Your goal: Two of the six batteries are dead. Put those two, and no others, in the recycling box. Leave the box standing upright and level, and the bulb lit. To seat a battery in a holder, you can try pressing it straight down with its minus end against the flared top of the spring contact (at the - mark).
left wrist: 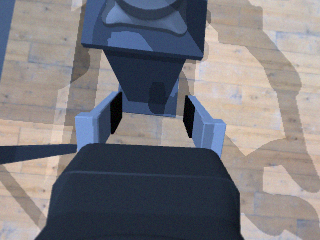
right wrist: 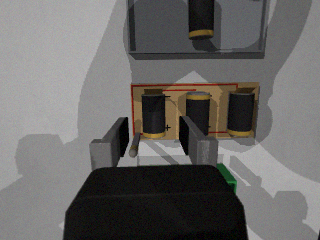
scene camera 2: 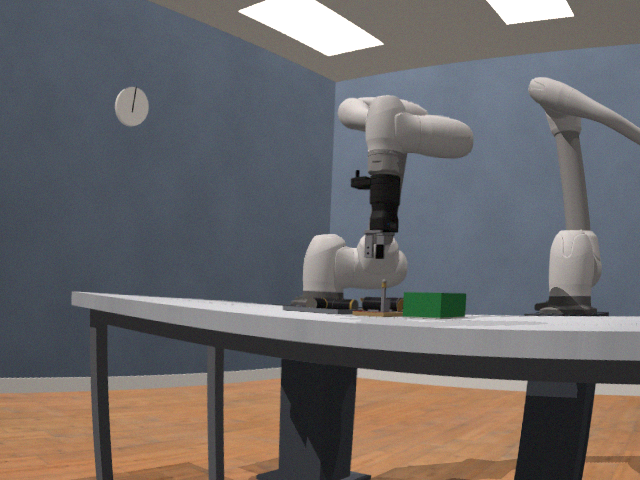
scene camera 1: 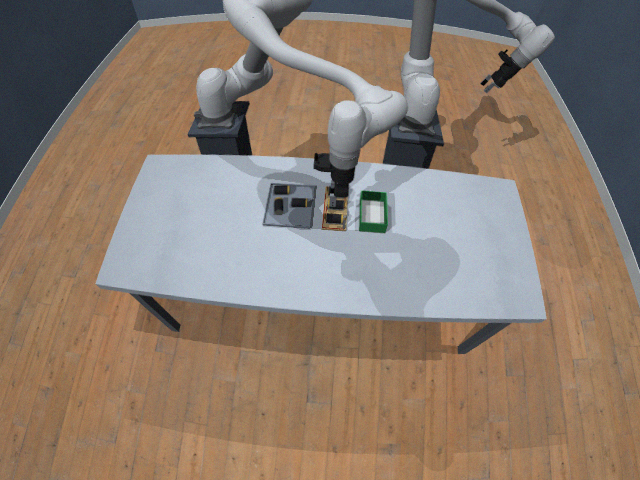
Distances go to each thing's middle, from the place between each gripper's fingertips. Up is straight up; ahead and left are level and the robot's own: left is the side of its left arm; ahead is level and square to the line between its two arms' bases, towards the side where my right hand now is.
Now: the grey tray (scene camera 1: 292, 216) 160 mm to the right of my right hand (scene camera 2: 374, 257), 160 mm below it and 70 mm behind it. The rest, counted from my right hand: green recycling box (scene camera 2: 415, 305) 160 mm to the left, 140 mm below, 40 mm behind.
Now: left hand 60 cm short of the green recycling box, 56 cm to the left of it and 25 cm above it. Round my left hand: grey tray (57 cm ahead, 88 cm to the right, 26 cm below).
